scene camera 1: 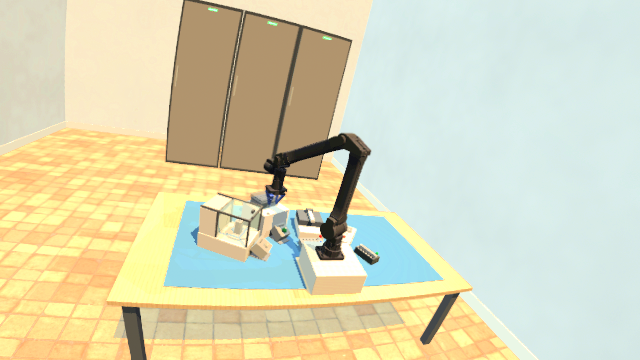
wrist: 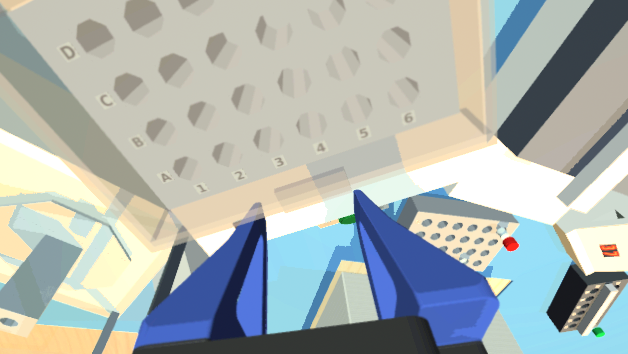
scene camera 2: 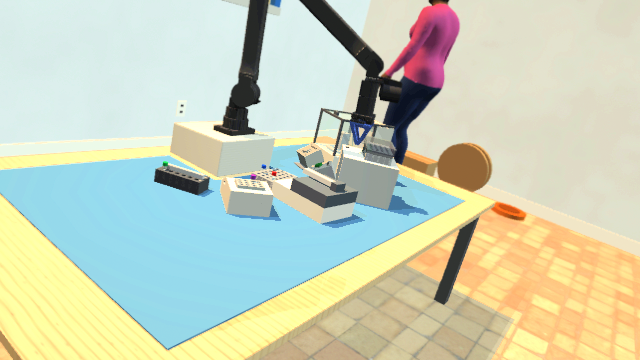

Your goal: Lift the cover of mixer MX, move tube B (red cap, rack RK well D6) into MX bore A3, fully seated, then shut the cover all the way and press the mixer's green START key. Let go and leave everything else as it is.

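Pixels of known places: gripper, fingertip midpoint: [scene camera 1: 272,204] [wrist: 308,205] [scene camera 2: 358,143]; arm's base at its link origin: [scene camera 1: 329,254] [scene camera 2: 234,131].
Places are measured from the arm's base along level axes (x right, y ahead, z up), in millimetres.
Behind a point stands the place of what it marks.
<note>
Mixer MX [scene camera 1: 268,225] {x -224, y 288, z -32 mm} [scene camera 2: 370,182] {x -156, y 451, z -31 mm} is a white box. Its clear cover [scene camera 2: 378,145] {x -177, y 434, z 84 mm} [wrist: 200,220] {x -251, y 356, z 84 mm} lies over the lettered and numbered bore block [wrist: 270,112] {x -231, y 404, z 84 mm}; bore A3 [wrist: 268,139] shows through it. My gripper [scene camera 1: 273,202] {x -207, y 349, z 60 mm} [scene camera 2: 361,142] {x -207, y 349, z 60 mm} [wrist: 308,205] {x -207, y 349, z 60 mm} points down at the cover's front edge, its blue fingers partly open and empty; contact with the cover cannot be told. Rack RK [wrist: 455,247] {x 10, y 199, z -76 mm} stands beyond the mixer, with red-capped tube B [scene camera 2: 274,173] {x 56, y 236, z -54 mm} [wrist: 510,244] {x 48, y 236, z -52 mm} at a corner. A green key [scene camera 1: 284,230] {x -145, y 255, z -38 mm} [scene camera 2: 318,165] {x -134, y 266, z -38 mm} [wrist: 347,219] {x -149, y 261, z -33 mm} shows near the mixer, partly behind a finger in the wrist view.
A glass-walled balance [scene camera 1: 239,225] {x -399, y 112, z 67 mm} stands beside the mixer. A grey-topped device [scene camera 1: 309,217] {x 23, y 365, z -16 mm} [scene camera 2: 325,192] {x 99, y 442, z -26 mm} and a white keypad box [scene camera 2: 247,202] {x 269, y 326, z -71 mm} stand near the rack. A black strip rack [scene camera 1: 367,253] {x 284, y 97, z -74 mm} [scene camera 2: 181,180] {x 314, y 132, z -79 mm} lies beyond them. A person [scene camera 2: 432,50] stands behind the table.
</note>
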